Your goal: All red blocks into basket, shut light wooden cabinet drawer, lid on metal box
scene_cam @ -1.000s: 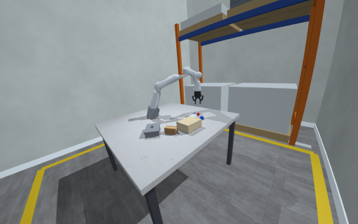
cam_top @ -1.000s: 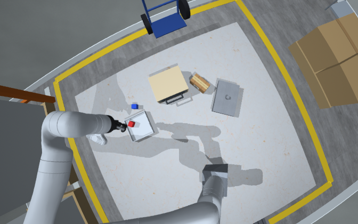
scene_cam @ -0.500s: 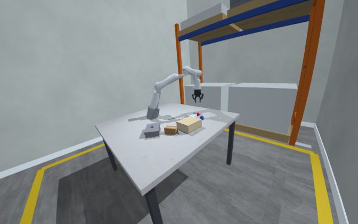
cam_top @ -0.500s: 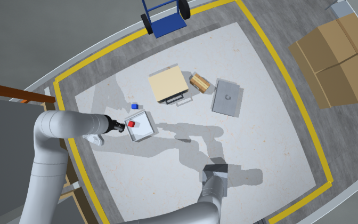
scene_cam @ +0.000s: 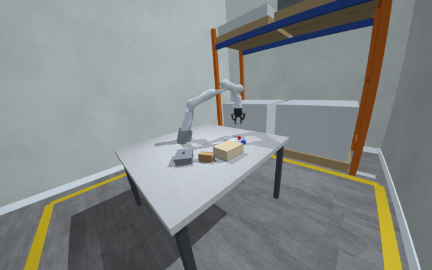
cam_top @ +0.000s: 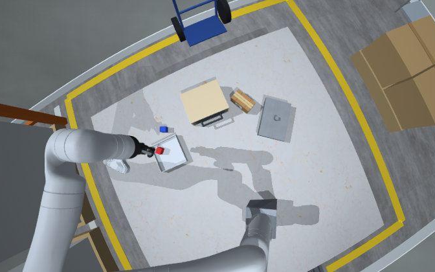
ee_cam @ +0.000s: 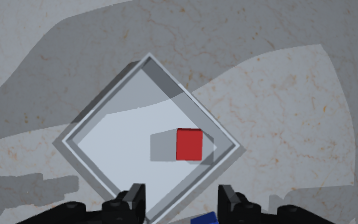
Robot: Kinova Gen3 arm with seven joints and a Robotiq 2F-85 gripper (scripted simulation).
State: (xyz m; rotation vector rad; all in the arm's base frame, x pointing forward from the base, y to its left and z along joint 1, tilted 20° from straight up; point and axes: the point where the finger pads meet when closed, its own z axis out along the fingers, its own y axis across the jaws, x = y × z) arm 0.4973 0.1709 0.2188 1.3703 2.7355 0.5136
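Now: the lid 550 mm to the right of my hand, 170 mm behind it and 140 mm below it. Round my hand: basket (170 mm below, 40 mm behind, 10 mm to the right); light wooden cabinet (300 mm to the right, 150 mm below, 70 mm ahead); drawer (300 mm to the right, 150 mm below, 50 mm ahead).
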